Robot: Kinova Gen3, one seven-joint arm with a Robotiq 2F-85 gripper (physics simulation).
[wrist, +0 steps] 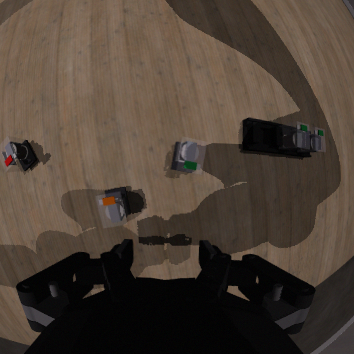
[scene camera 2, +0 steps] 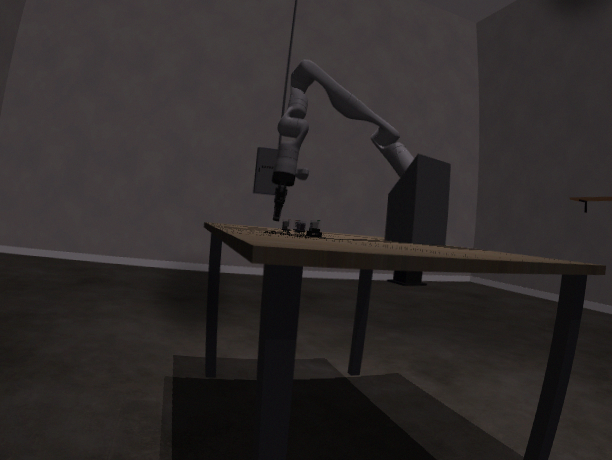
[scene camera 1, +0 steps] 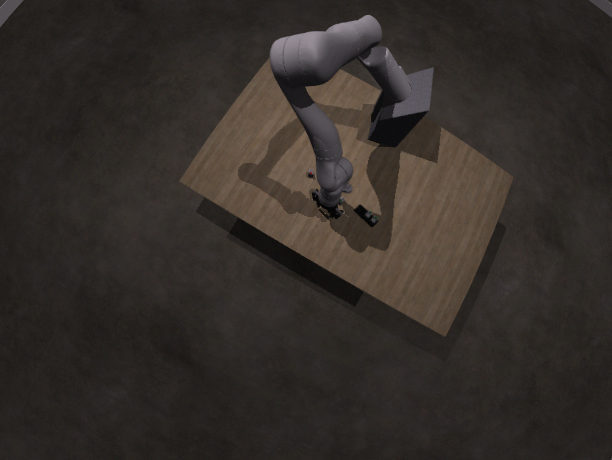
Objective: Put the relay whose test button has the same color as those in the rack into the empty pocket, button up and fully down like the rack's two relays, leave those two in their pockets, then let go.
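Seen in the pictures: gripper, between the fingertips: (wrist: 165,250) (scene camera 2: 276,219) (scene camera 1: 325,210); arm's base, origin of its link: (scene camera 2: 418,183) (scene camera 1: 400,93).
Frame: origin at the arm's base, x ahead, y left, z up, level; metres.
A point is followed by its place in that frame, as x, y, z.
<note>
The black rack (wrist: 262,151) {0.463, 0.054, -0.218} (scene camera 1: 360,209) {0.440, 0.051, -0.217} holds two relays with green buttons, one relay (wrist: 300,138) {0.458, 0.078, -0.174} in its middle pocket and one relay (wrist: 318,140) {0.467, 0.110, -0.174} in its right end pocket in the wrist view; the left end pocket is empty. A loose relay with a green button (wrist: 189,154) {0.442, -0.043, -0.178} stands on the table, left of the rack in the wrist view. My gripper (wrist: 165,250) {0.514, -0.086, -0.183} (scene camera 2: 276,220) {0.514, -0.086, -0.183} is open and empty above the table. In the wrist view its fingertips are below the loose green-button relay. In scene camera 1 the arm hides part of this area.
A relay with an orange button (wrist: 114,207) {0.463, -0.113, -0.178} is near the left fingertip in the wrist view. A relay with a red button (wrist: 18,154) {0.389, -0.192, -0.183} (scene camera 1: 310,173) {0.394, -0.204, -0.177} is farther left. The wooden table (scene camera 1: 425,280) {0.610, 0.444, -0.221} (scene camera 2: 425,262) {0.531, 0.676, -0.230} carries the arm's grey pedestal (scene camera 1: 400,122) {0.105, 0.045, -0.027} (scene camera 2: 430,205) {0.012, 0.089, -0.083}.
</note>
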